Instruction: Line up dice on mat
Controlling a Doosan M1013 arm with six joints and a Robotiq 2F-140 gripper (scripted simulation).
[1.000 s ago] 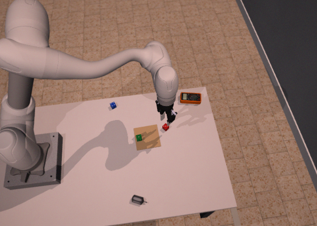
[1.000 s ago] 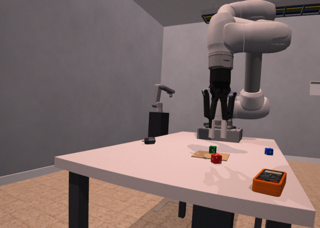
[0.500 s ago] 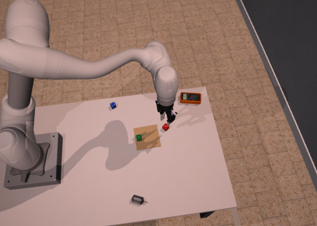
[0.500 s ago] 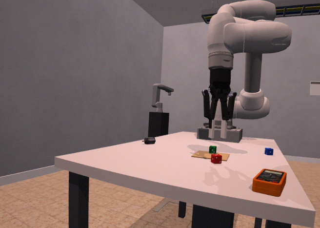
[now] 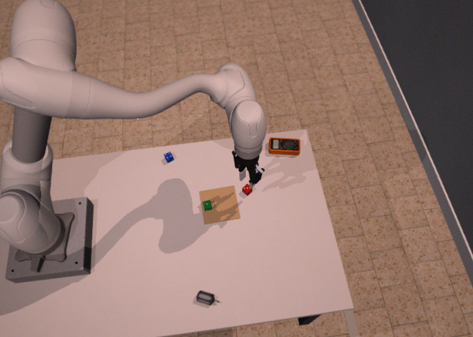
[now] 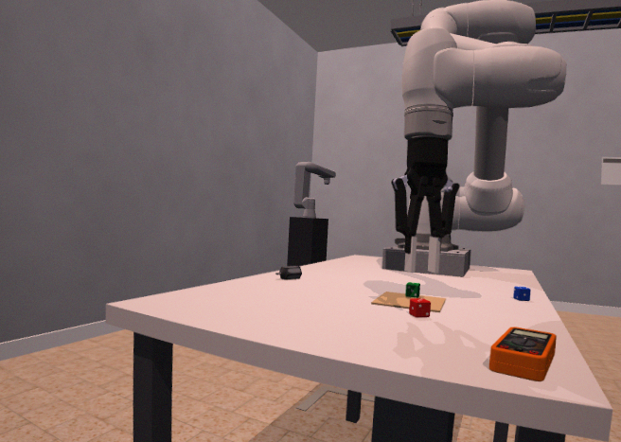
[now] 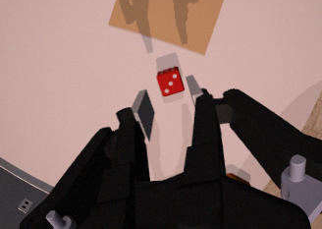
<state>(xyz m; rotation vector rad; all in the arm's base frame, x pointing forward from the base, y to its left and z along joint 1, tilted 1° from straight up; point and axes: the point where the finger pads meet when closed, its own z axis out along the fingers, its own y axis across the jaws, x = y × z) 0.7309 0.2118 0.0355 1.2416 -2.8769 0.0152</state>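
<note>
My hand is 10 cm above the red die. Also, from my hand: green die 15 cm behind, 10 cm below, 7 cm to the right; tan mat 11 cm below, 11 cm behind, 6 cm to the right; blue die 32 cm behind, 15 cm to the left, 10 cm below.
</note>
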